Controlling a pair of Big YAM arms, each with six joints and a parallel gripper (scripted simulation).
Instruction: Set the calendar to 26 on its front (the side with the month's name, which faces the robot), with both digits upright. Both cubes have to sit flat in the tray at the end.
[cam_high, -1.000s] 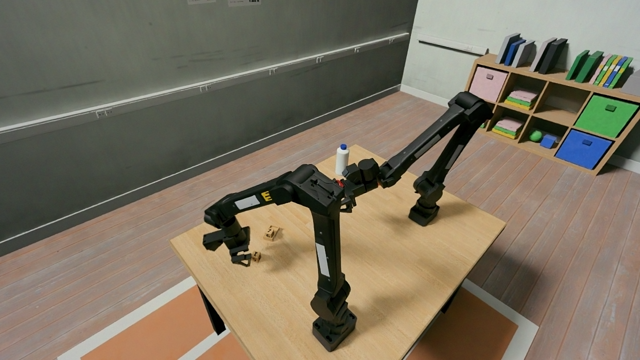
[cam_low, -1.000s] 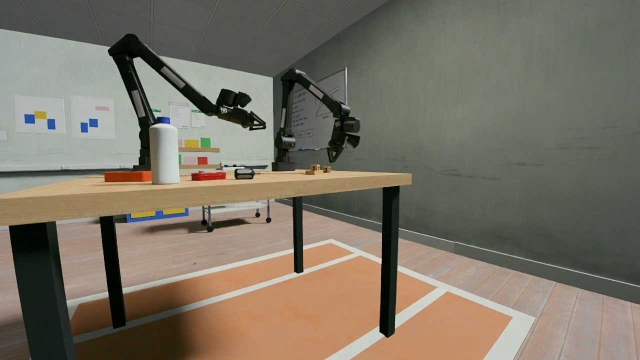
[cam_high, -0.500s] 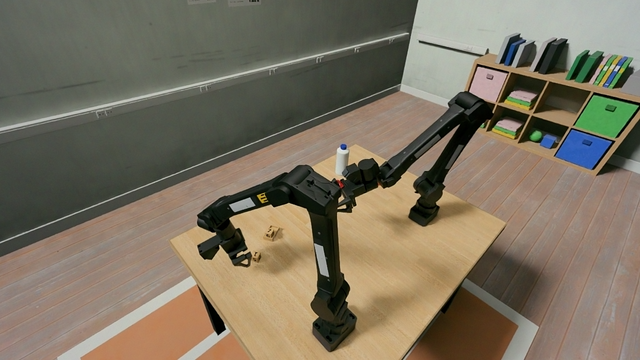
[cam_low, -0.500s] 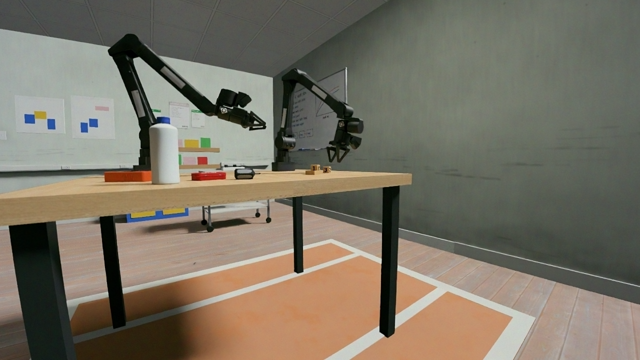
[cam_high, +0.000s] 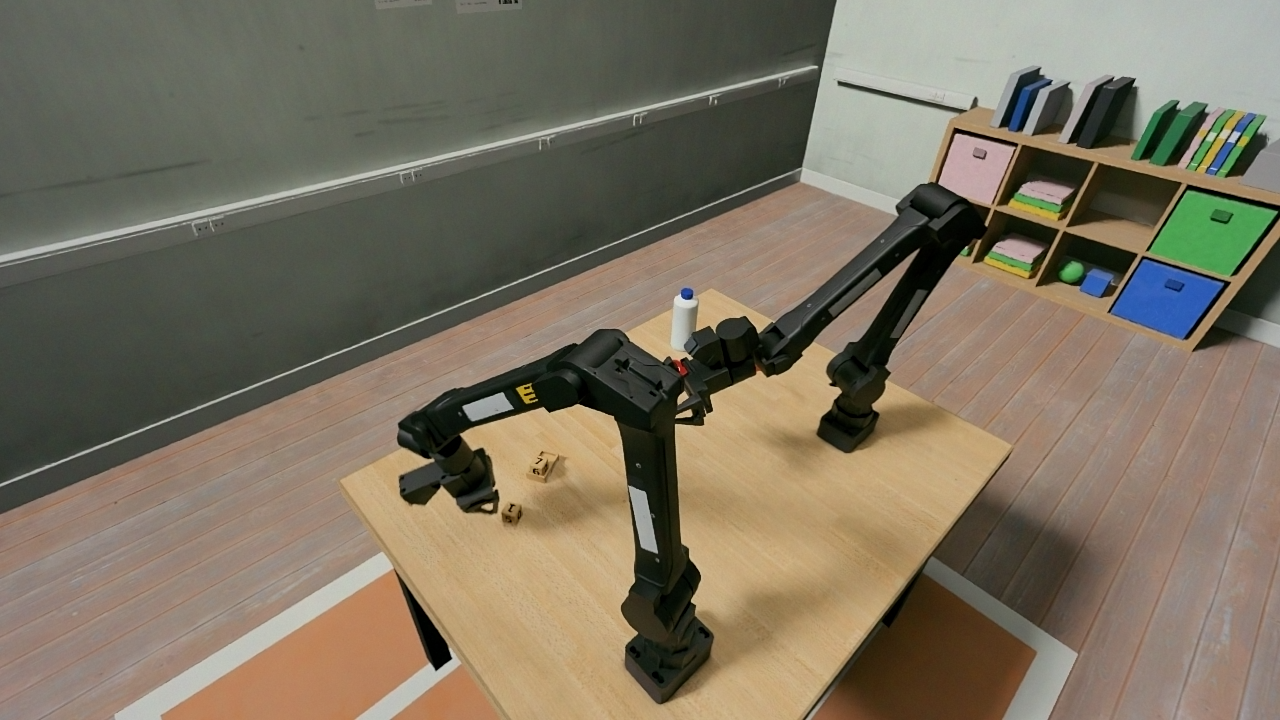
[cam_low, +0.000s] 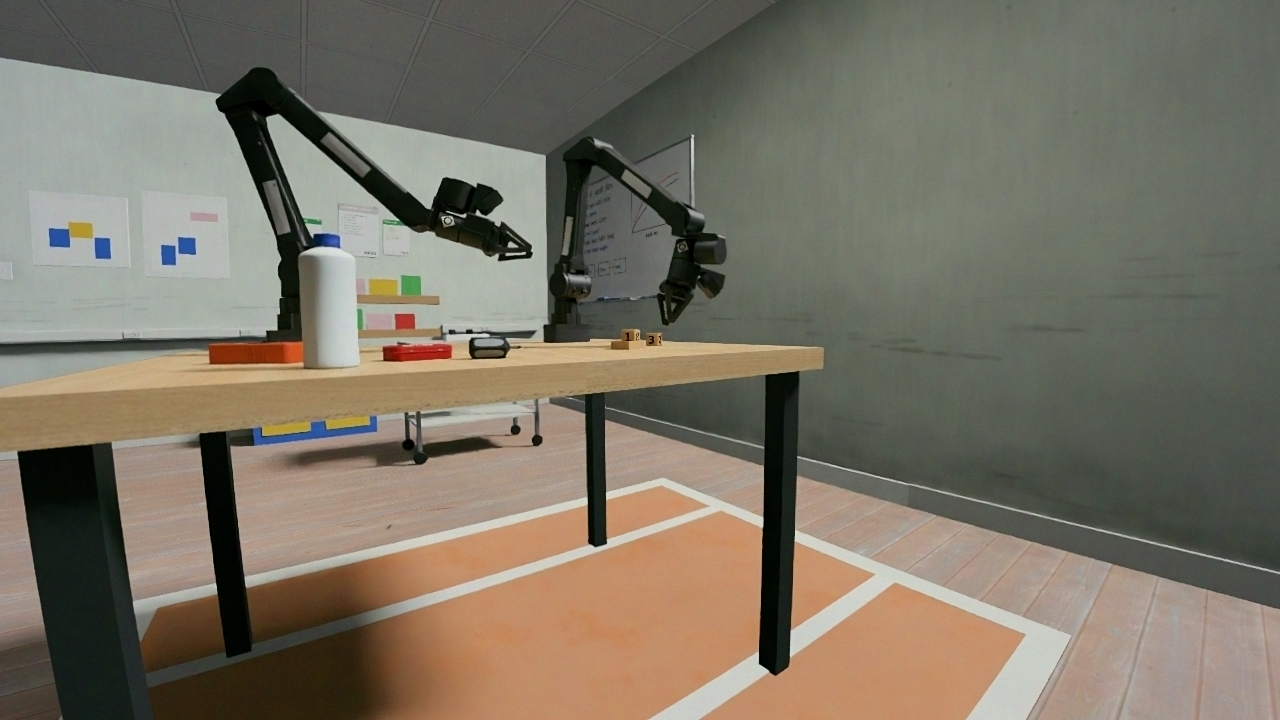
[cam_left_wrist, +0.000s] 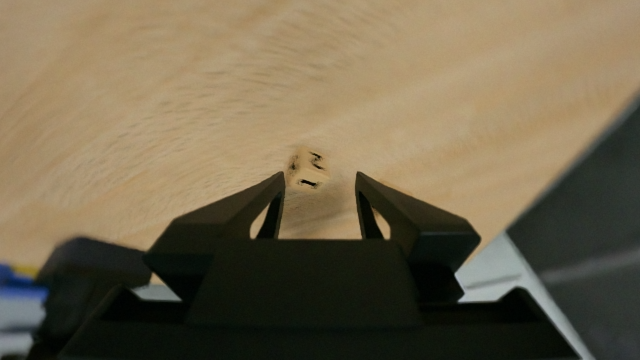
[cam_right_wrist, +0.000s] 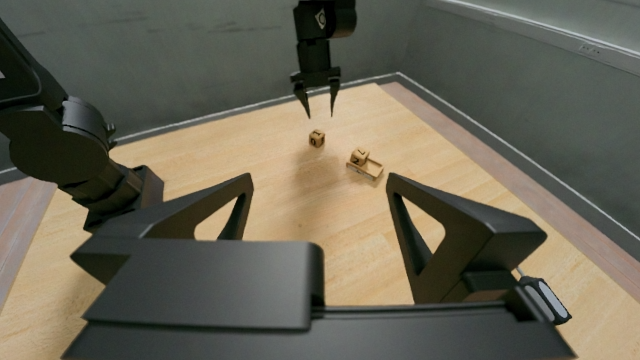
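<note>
Now: left hand 150 mm to the left of the wooden tray, 50 mm above it and 20 mm short of it. From my left hand the other things lie so: black device (470 mm to the right, 70 mm ahead, 40 mm below); white bottle (700 mm to the right, 60 mm ahead, 20 mm above).
</note>
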